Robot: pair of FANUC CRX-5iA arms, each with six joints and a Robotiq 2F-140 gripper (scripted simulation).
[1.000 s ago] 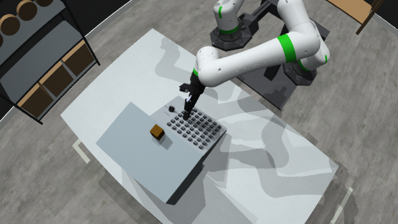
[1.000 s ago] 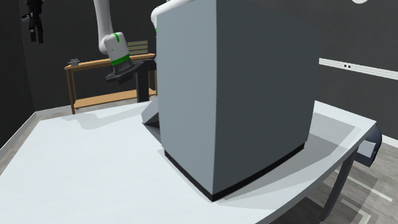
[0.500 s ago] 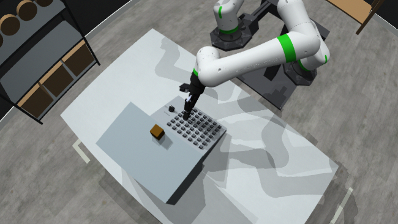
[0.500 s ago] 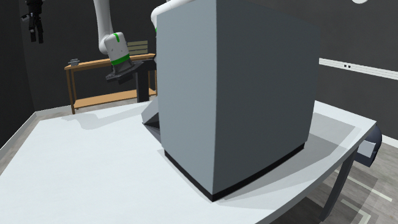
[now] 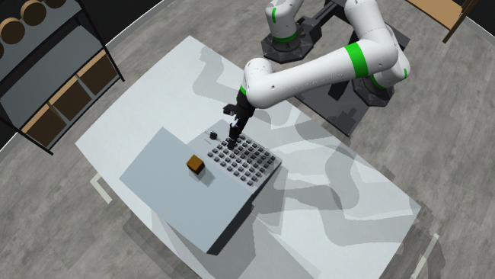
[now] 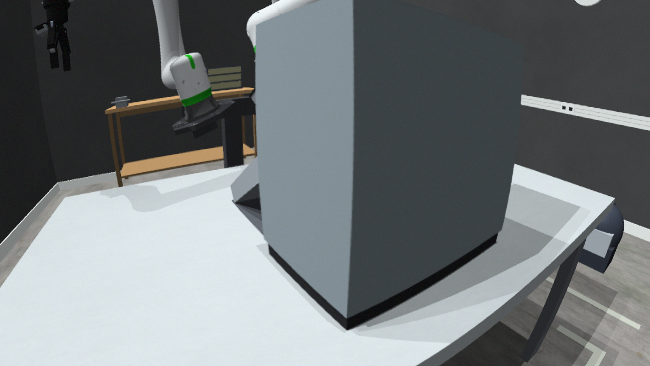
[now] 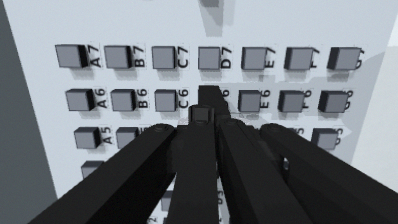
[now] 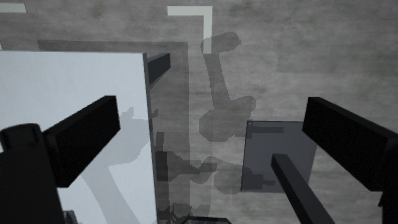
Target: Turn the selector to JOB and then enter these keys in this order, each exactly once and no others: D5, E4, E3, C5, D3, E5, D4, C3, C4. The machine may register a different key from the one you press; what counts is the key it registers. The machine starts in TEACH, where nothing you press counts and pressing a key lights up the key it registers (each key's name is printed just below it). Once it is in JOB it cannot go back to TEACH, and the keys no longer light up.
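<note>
The key C5 lies 50 mm ahead of my left hand, 20 mm to the left of it and 10 mm below it. Round my left hand: key D5: 20 mm ahead, 30 mm to the left, 30 mm below; key E5: 10 mm behind, 40 mm to the left, 50 mm below; key D4: 30 mm ahead, 60 mm to the left, 30 mm below.
</note>
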